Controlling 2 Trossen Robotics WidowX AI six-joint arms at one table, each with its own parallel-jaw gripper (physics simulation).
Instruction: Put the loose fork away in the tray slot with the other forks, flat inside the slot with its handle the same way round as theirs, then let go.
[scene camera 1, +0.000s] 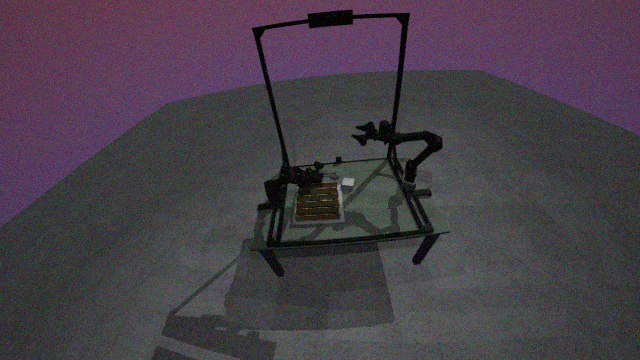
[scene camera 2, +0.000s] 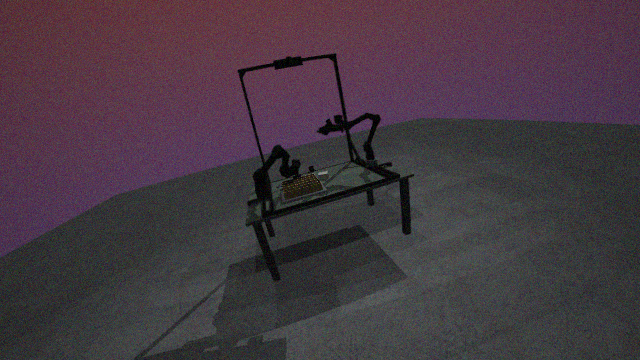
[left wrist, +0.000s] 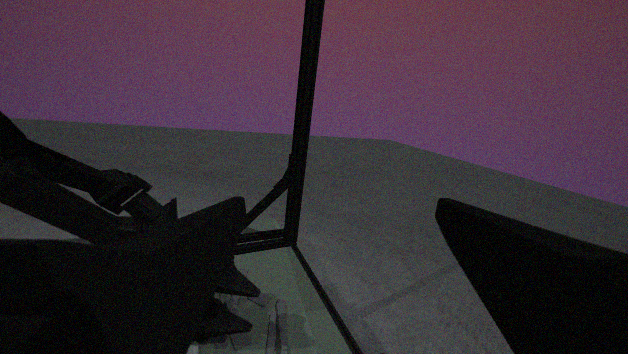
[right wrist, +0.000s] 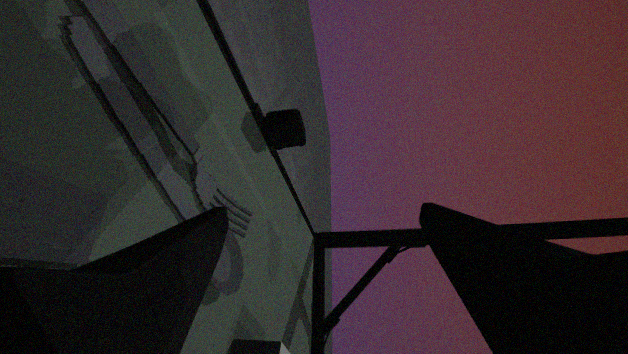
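Observation:
The loose fork (right wrist: 204, 185) (scene camera 1: 333, 176) lies on the table behind the tray; in the right wrist view its tines show beside the left-hand fingertip. The tray (scene camera 1: 342, 206) (scene camera 2: 305, 196) has brown compartments in rows; the forks and other cutlery in it are too small and dark to tell apart. My right gripper (right wrist: 325, 214) (scene camera 1: 324, 176) (scene camera 2: 295, 177) (left wrist: 255, 312) is open and empty, low over the table near the fork and the tray's back edge. My left gripper (left wrist: 339, 206) (scene camera 1: 354, 132) (scene camera 2: 318, 131) is open and empty, high above the table at the right.
A small white block (scene camera 1: 348, 182) (scene camera 2: 323, 173) sits just right of the tray's back corner. A small black box (scene camera 1: 338, 160) (right wrist: 285, 129) stands at the table's back edge. A black frame (scene camera 1: 400, 75) (scene camera 2: 342, 95) rises over the table's back.

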